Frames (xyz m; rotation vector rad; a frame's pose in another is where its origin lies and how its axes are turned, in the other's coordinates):
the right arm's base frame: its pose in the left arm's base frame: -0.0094 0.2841 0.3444 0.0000 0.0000 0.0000
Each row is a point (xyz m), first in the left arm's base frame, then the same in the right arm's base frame.
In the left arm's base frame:
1: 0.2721 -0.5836 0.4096
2: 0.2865 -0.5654 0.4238
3: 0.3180 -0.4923 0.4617
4: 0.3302 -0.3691 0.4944
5: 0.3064 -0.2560 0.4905
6: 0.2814 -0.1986 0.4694
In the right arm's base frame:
1: 0.2815 -0.8677 0.0652
2: 0.2959 -0.8495 0.0794
3: 0.3274 -0.7764 0.1173
4: 0.3396 -0.6532 0.1500
5: 0.3158 -0.5401 0.1461
6: 0.2908 -0.4827 0.1250

